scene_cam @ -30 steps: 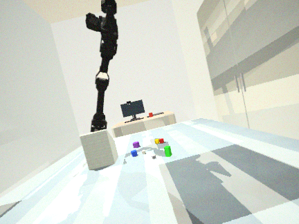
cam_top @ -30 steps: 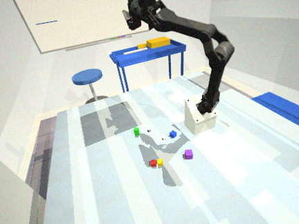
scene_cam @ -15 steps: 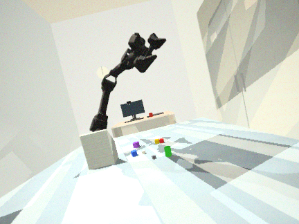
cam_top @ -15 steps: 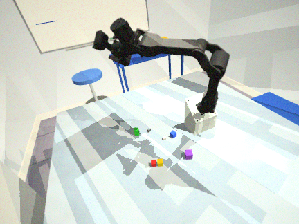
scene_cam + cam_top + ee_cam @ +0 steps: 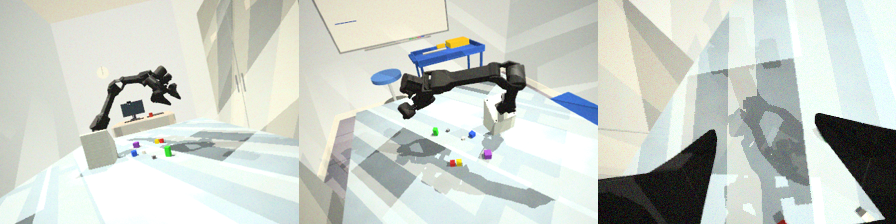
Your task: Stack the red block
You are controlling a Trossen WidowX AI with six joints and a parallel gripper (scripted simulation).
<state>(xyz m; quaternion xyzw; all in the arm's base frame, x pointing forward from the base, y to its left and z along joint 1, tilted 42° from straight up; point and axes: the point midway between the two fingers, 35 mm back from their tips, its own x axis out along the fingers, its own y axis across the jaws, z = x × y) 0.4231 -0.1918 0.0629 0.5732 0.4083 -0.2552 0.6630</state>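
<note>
Right now the red block is 230 mm below my gripper tip, 180 mm to the left of it and 90 mm behind it. Round my gripper tip: yellow block 230 mm below, 200 mm to the left, 120 mm behind; then blue block 280 mm behind, 230 mm below, 80 mm to the left; then small grey cube 240 mm below, 180 mm behind, 30 mm to the right.
</note>
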